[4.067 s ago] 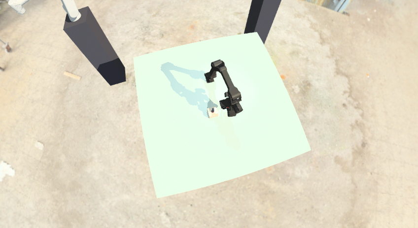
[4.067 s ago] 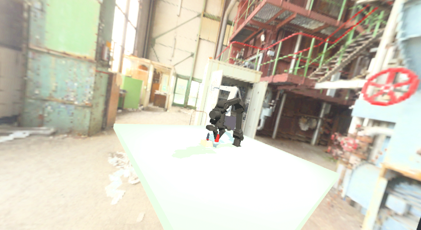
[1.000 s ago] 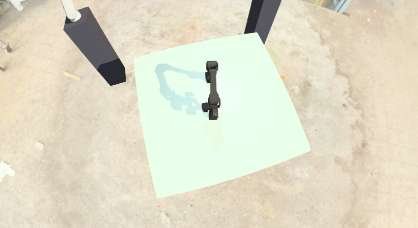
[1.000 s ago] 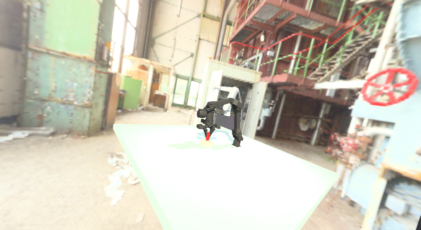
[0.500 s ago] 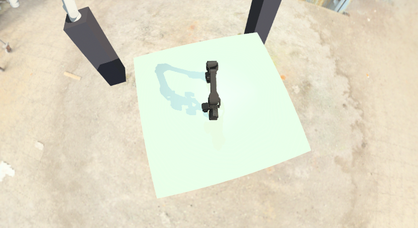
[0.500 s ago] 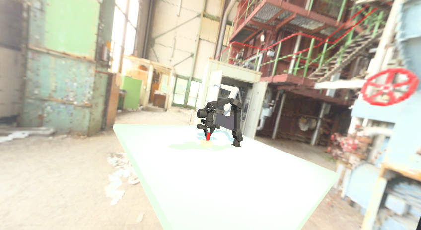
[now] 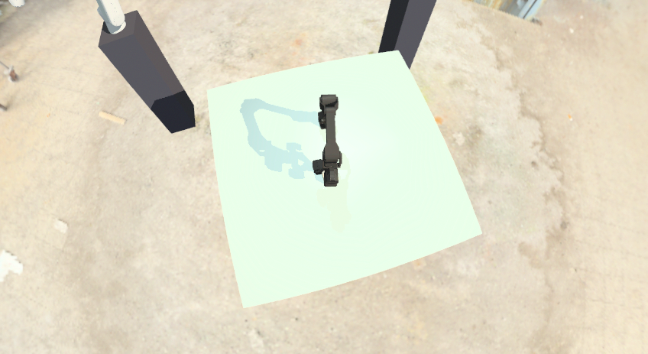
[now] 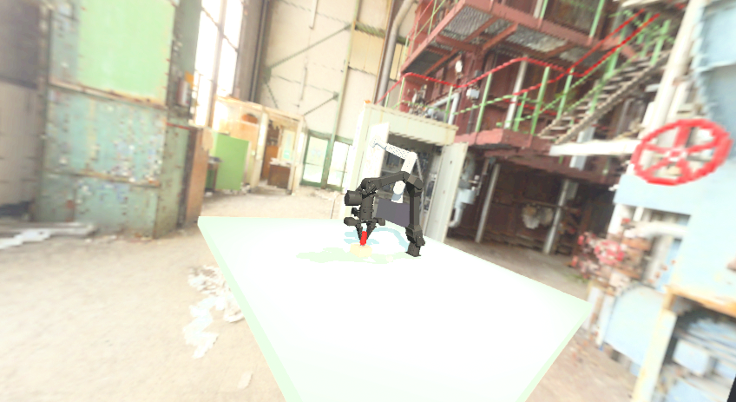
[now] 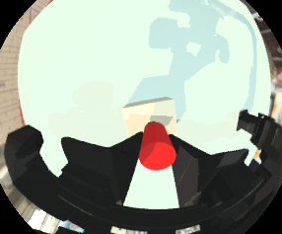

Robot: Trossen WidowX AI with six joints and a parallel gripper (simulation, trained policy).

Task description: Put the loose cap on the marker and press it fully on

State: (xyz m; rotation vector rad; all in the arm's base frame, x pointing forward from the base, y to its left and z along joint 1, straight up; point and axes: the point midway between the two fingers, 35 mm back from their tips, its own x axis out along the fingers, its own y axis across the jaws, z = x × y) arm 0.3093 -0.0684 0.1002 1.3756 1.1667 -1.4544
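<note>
My gripper tip is 10 mm below the red cap. From my gripper tip the other things lie so: holder block (50 mm below).
</note>
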